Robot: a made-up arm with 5 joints. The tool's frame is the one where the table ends. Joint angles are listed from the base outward.
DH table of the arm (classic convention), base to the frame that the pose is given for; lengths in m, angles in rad. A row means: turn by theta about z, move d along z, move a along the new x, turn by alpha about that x. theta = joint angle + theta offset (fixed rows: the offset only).
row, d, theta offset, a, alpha
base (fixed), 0.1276, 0, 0, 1.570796
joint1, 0.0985, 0, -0.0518, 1.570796
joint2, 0.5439, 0, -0.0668, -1.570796
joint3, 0.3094, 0, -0.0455, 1.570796
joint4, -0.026, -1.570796, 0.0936, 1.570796
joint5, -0.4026, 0, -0.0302, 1.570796
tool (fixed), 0.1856, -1.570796, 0, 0
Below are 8 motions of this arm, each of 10 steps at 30 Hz.
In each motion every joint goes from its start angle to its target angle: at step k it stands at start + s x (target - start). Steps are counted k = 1, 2, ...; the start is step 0. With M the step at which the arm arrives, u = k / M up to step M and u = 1 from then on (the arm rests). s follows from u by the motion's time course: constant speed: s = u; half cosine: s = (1 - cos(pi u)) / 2; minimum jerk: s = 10 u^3 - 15 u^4 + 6 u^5.
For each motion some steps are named. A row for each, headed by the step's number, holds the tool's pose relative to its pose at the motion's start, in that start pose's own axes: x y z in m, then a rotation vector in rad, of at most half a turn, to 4 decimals.
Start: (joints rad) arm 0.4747 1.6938 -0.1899 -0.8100 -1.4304
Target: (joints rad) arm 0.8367 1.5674 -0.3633 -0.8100 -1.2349
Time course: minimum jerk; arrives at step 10
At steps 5, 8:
5: 0.0866 -0.0138 -0.0895 0.0879 0.0925 0.0640
8: 0.1621 -0.0044 -0.1726 0.1540 0.1786 0.1331

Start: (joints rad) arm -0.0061 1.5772 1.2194 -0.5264 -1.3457
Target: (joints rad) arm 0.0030 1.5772 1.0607 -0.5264 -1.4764
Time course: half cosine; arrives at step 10
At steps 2, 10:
2: 0.0004 -0.0076 -0.0016 0.0204 0.0020 -0.0128
10: -0.0027 -0.0778 -0.0220 0.2136 0.0134 -0.1352

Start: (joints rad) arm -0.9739 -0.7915 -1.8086 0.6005 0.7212
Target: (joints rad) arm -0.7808 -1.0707 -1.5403 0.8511 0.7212
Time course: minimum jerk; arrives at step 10
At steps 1, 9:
1: 0.0000 -0.0037 0.0005 0.0003 -0.0005 -0.0055
9: -0.1066 -0.4087 0.0429 0.0569 -0.0624 -0.6235

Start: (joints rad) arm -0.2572 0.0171 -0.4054 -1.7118 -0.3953
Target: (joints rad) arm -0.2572 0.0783 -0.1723 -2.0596 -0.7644
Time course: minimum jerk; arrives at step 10
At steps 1, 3, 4, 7, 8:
1: 0.0001 0.0007 -0.0008 0.0012 0.0010 0.0023
3: 0.0021 0.0137 -0.0168 0.0221 0.0220 0.0421
4: 0.0041 0.0258 -0.0341 0.0431 0.0472 0.0796
7: 0.0104 0.0589 -0.1023 0.1154 0.1603 0.1845
8: 0.0114 0.0641 -0.1177 0.1304 0.1880 0.2011

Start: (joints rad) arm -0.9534 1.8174 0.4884 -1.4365 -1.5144
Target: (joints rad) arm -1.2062 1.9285 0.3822 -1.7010 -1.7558
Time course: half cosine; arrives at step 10
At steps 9, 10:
9: -0.1191 -0.0584 -0.0630 0.2615 0.2428 -0.2761
10: -0.1228 -0.0593 -0.0645 0.2684 0.2476 -0.2836

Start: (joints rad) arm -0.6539 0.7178 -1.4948 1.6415 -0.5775
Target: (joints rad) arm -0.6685 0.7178 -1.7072 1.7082 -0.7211
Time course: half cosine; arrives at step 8
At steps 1, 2, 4, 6, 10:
1: 0.0000 -0.0006 0.0004 -0.0030 -0.0021 -0.0021
2: -0.0001 -0.0022 0.0016 -0.0116 -0.0083 -0.0079
4: -0.0006 -0.0069 0.0062 -0.0395 -0.0300 -0.0255
6: -0.0017 -0.0108 0.0116 -0.0673 -0.0537 -0.0409
10: -0.0023 -0.0121 0.0140 -0.0787 -0.0641 -0.0466

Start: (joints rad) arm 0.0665 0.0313 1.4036 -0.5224 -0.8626
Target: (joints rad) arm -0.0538 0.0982 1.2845 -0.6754 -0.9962
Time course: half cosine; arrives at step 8
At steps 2, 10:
2: 0.0058 0.0011 -0.0068 0.0290 0.0389 -0.0132
10: 0.0288 0.0084 -0.0500 0.2123 0.2573 -0.1022

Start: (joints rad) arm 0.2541 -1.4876 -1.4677 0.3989 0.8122
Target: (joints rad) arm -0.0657 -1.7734 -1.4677 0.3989 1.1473
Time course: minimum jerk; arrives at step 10
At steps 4, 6, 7, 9, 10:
4: -0.0261 0.0842 0.0893 -0.1812 -0.1018 0.0507
6: -0.0741 0.1788 0.1835 -0.3837 -0.2326 0.0877
7: -0.0996 0.2173 0.2202 -0.4670 -0.2917 0.0961
9: -0.1279 0.2546 0.2549 -0.5487 -0.3529 0.0999
10: -0.1296 0.2567 0.2568 -0.5532 -0.3563 0.1000

